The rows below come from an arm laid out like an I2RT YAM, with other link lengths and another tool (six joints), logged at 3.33 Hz.
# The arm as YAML. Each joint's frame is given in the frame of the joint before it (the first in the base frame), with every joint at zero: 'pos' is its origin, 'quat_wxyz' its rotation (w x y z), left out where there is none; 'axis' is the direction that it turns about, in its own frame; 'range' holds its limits. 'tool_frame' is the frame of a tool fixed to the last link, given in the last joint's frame.
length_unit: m
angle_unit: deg
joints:
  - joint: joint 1
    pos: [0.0, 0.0, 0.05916]
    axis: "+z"
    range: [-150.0, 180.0]
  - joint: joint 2
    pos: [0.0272, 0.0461, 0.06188]
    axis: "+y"
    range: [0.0, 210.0]
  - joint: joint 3
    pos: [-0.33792, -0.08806, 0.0]
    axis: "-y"
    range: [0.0, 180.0]
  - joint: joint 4
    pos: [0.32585, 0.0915, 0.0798]
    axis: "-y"
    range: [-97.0, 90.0]
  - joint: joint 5
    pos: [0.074, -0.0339, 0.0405]
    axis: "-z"
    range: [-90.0, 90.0]
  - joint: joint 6
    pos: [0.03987, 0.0, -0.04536]
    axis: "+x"
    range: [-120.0, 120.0]
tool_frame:
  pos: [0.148, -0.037, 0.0]
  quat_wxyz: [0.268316, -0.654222, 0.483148, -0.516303]
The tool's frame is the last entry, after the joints.
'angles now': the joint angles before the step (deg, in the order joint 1, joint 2, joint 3, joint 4, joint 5, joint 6). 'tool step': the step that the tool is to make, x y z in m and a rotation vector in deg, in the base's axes. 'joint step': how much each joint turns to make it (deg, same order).
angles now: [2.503 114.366 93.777 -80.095 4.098 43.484]
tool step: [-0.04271 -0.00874 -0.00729 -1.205 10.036 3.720]
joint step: [0.022 0.023 -4.284 -5.485 1.727 -3.365]
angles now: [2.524 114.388 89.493 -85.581 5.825 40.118]
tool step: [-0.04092 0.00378 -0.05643 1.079 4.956 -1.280]
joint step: [-0.021 0.022 -11.847 6.908 -1.683 0.657]
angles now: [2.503 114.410 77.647 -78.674 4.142 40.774]
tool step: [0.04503 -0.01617 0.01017 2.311 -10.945 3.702]
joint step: [-2.296 -2.689 2.316 6.469 0.087 -6.339]
